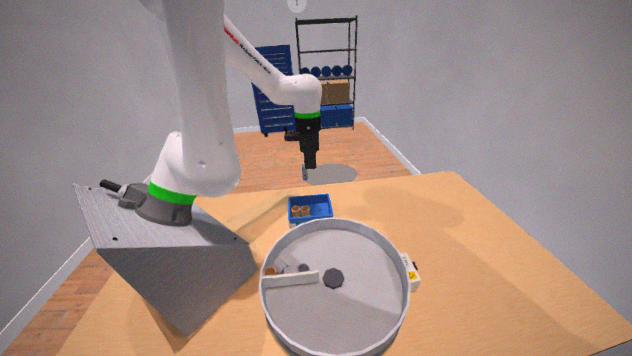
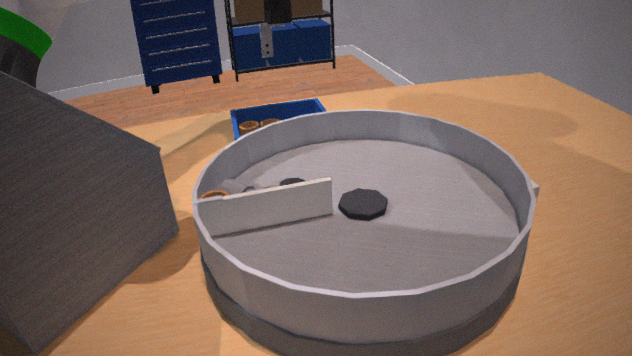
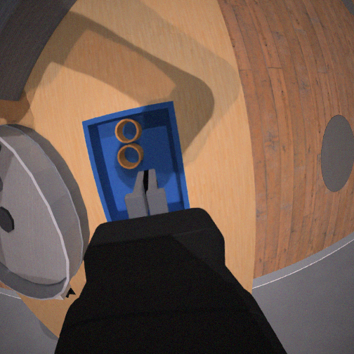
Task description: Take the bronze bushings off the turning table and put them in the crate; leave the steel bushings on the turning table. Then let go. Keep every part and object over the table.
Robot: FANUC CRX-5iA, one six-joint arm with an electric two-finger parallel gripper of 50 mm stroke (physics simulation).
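Where they show: gripper, fingertip midpoint: (image 1: 305, 179) (image 2: 267, 56); arm's base at its link origin: (image 1: 164, 215).
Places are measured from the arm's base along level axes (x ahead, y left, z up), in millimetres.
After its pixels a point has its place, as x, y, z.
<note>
My gripper (image 1: 305, 172) @(374, 324, -97) (image 2: 267, 54) @(374, 324, -97) (image 3: 147, 181) is shut and empty, above the blue crate (image 1: 322, 216) @(444, 227, -214) (image 2: 280, 107) @(390, 359, -218) (image 3: 181, 155). One bronze bushing (image 1: 295, 211) @(327, 263, -219) (image 2: 248, 128) @(326, 262, -218) (image 3: 119, 131) stands in the crate, with a second bronze bushing (image 1: 305, 211) @(370, 264, -220) (image 2: 270, 121) @(368, 297, -223) (image 3: 121, 157) beside it. Another bronze bushing (image 1: 270, 271) @(294, -39, -191) (image 2: 214, 193) @(298, -38, -173) is on the turning table (image 1: 360, 320) @(555, -163, -208) (image 2: 400, 260) @(506, -158, -208) (image 3: 35, 210), behind the pale divider and near the rim wall. Grey and dark steel bushings (image 1: 303, 268) @(394, -22, -195) (image 2: 292, 180) @(398, -22, -174) are beside it, partly hidden by the divider.
The pale divider (image 1: 291, 279) @(366, -71, -176) (image 2: 270, 210) @(368, -70, -184) runs from the rim wall toward the dark hub (image 1: 333, 278) @(486, -50, -200) (image 2: 363, 203) @(485, -52, -200). The grey robot pedestal (image 1: 170, 275) @(115, -162, -31) (image 2: 75, 200) @(150, -108, -123) stands left of the turning table. A small white box (image 1: 411, 280) @(715, -55, -203) sits at the turning table's right side.
</note>
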